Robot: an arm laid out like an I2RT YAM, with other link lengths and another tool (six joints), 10 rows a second.
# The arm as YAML. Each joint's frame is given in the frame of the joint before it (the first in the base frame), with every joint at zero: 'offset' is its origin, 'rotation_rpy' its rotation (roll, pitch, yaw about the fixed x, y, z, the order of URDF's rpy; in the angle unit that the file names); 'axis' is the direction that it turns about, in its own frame. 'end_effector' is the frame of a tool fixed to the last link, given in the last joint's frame.
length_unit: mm
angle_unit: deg
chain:
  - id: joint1
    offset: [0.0, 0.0, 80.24]
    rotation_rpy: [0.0, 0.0, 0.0]
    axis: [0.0, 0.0, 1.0]
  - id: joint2
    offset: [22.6, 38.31, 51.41]
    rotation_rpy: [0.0, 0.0, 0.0]
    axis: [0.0, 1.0, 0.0]
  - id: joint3
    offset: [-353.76, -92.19, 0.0]
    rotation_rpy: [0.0, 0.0, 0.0]
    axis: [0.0, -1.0, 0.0]
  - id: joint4
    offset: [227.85, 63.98, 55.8]
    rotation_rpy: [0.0, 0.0, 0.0]
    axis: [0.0, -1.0, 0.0]
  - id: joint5
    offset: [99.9, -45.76, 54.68]
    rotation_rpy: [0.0, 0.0, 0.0]
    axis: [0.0, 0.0, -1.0]
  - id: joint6
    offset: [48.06, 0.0, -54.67]
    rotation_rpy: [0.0, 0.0, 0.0]
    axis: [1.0, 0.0, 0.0]
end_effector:
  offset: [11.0, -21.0, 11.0]
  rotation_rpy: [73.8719, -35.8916, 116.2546]
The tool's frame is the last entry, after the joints.
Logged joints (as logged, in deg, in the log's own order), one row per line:
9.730 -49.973 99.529 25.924 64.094 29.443
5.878 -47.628 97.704 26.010 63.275 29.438
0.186 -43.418 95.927 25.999 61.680 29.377
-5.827 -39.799 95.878 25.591 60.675 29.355
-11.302 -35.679 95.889 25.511 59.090 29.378
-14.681 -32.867 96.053 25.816 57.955 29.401
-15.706 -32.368 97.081 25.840 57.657 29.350
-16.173 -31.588 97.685 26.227 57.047 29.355
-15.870 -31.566 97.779 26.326 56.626 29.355
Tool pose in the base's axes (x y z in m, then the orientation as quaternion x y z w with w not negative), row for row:
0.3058 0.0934 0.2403 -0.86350 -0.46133 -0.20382 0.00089
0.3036 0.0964 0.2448 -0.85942 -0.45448 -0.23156 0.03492
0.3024 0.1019 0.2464 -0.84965 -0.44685 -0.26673 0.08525
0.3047 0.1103 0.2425 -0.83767 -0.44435 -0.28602 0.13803
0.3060 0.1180 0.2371 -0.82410 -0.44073 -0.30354 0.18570
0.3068 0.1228 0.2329 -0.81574 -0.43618 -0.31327 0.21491
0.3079 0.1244 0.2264 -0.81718 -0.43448 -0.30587 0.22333
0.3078 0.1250 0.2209 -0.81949 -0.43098 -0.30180 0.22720
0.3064 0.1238 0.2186 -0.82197 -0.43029 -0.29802 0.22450
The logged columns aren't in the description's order. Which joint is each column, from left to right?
Columns, left to right: joint5, joint4, joint2, joint6, joint3, joint1.
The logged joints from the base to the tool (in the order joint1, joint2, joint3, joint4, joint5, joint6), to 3 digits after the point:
29.443 99.529 64.094 -49.973 9.730 25.924
29.438 97.704 63.275 -47.628 5.878 26.010
29.377 95.927 61.680 -43.418 0.186 25.999
29.355 95.878 60.675 -39.799 -5.827 25.591
29.378 95.889 59.090 -35.679 -11.302 25.511
29.401 96.053 57.955 -32.867 -14.681 25.816
29.350 97.081 57.657 -32.368 -15.706 25.840
29.355 97.685 57.047 -31.588 -16.173 26.227
29.355 97.779 56.626 -31.566 -15.870 26.326

